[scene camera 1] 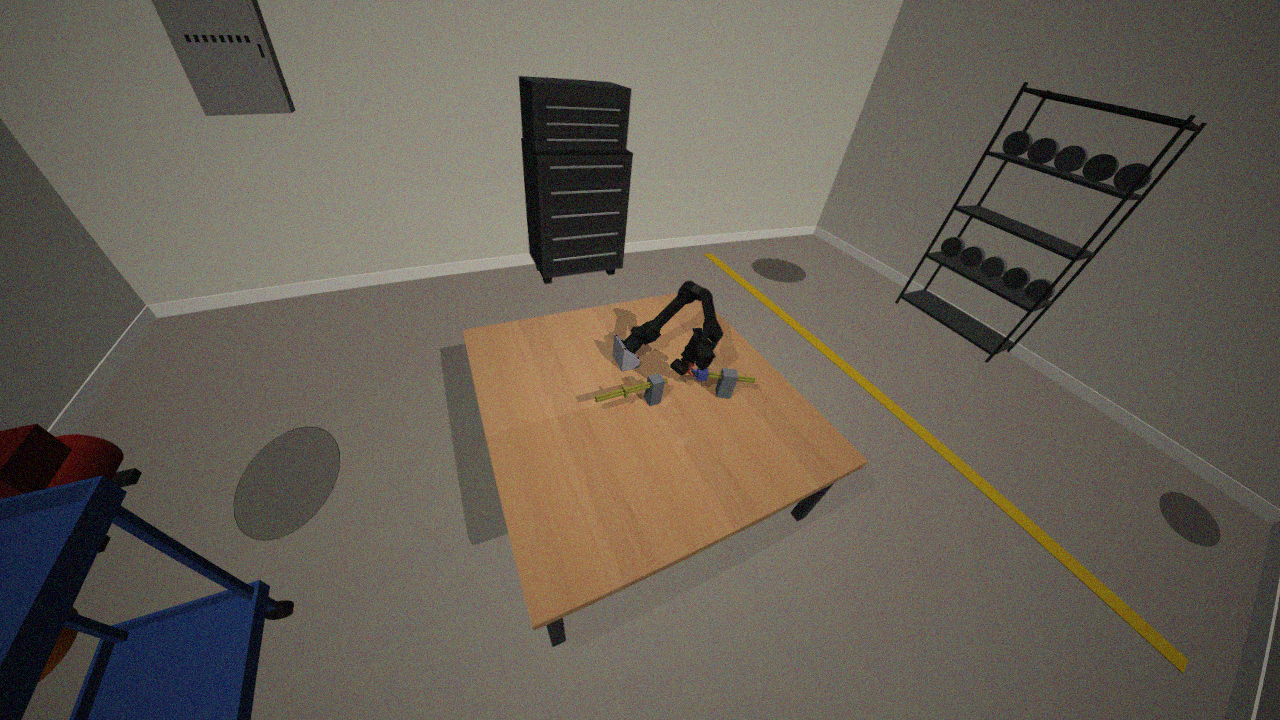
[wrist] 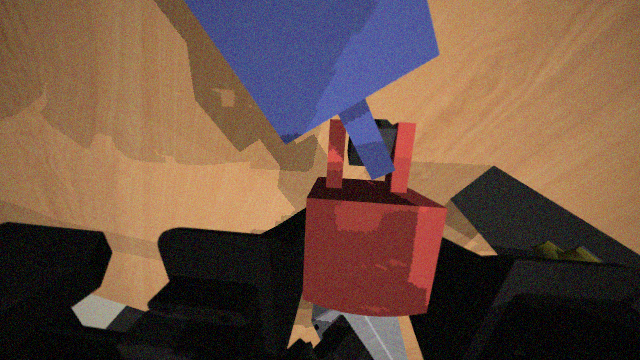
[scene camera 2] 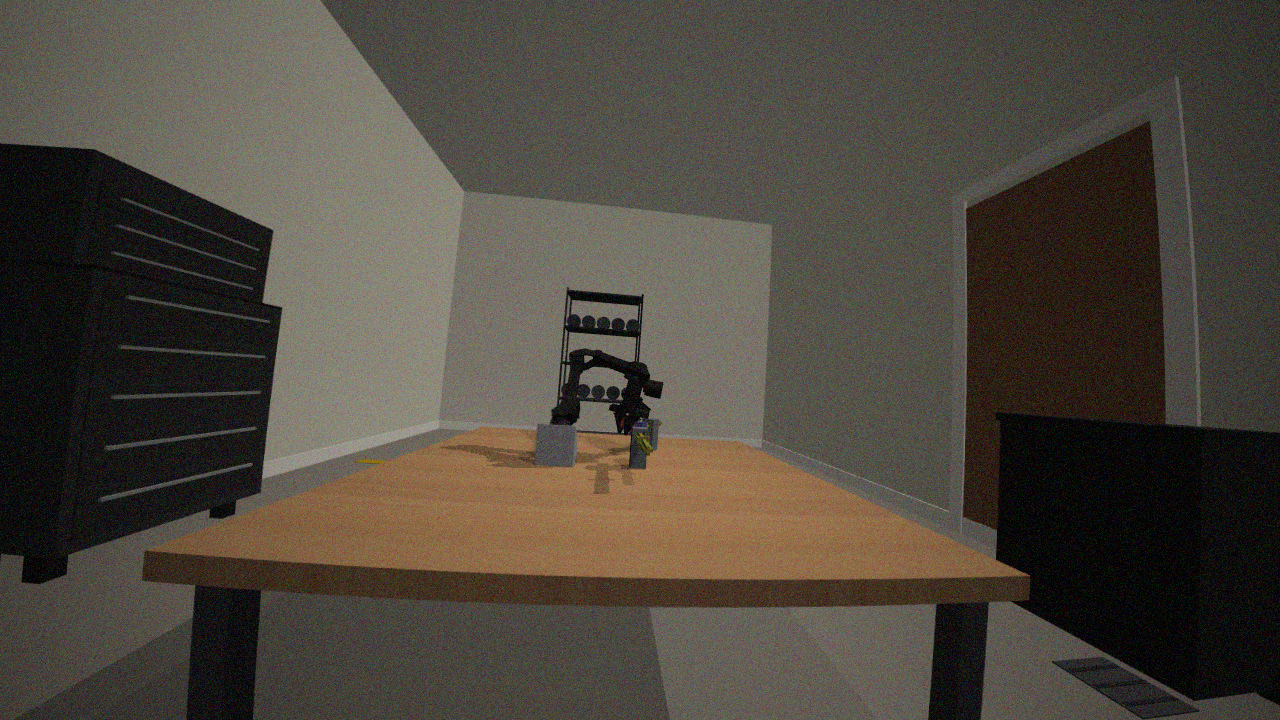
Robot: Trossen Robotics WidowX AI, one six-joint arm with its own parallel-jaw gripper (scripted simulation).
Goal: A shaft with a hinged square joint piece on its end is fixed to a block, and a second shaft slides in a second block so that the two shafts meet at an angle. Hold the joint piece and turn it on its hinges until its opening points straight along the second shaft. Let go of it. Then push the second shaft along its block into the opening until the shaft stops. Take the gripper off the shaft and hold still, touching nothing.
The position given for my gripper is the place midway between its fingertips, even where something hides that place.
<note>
In view: my gripper (scene camera 2: 622,434) and a red square block (wrist: 371,247).
My gripper also shows in the wrist view (wrist: 349,211).
</note>
